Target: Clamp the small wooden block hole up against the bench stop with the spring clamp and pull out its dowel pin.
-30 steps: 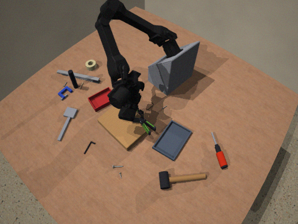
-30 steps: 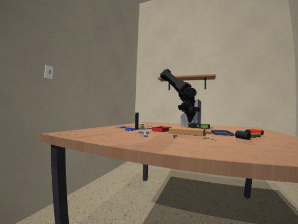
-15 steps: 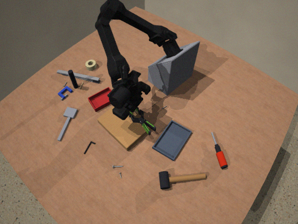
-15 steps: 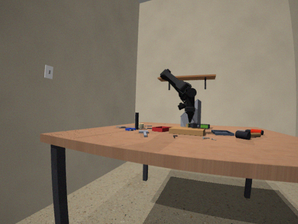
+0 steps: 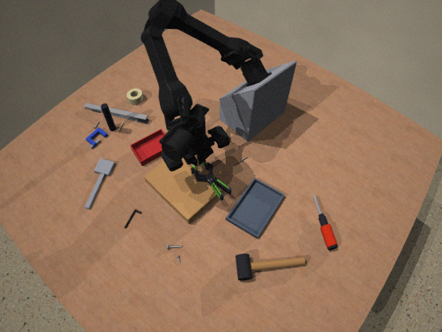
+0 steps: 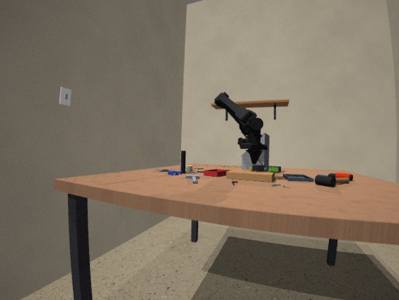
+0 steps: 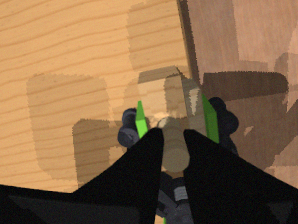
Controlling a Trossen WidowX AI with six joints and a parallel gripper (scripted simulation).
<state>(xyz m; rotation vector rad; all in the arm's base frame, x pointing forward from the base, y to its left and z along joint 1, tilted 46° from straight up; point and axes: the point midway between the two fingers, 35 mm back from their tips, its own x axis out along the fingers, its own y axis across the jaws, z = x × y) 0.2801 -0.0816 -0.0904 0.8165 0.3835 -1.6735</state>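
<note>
The dowel pin lies 4 cm below my hand. Also, from my hand: small wooden block: 6 cm below; then wooden board: 6 cm ahead, 8 cm below; then bench stop: 1 cm behind, 6 cm below.
</note>
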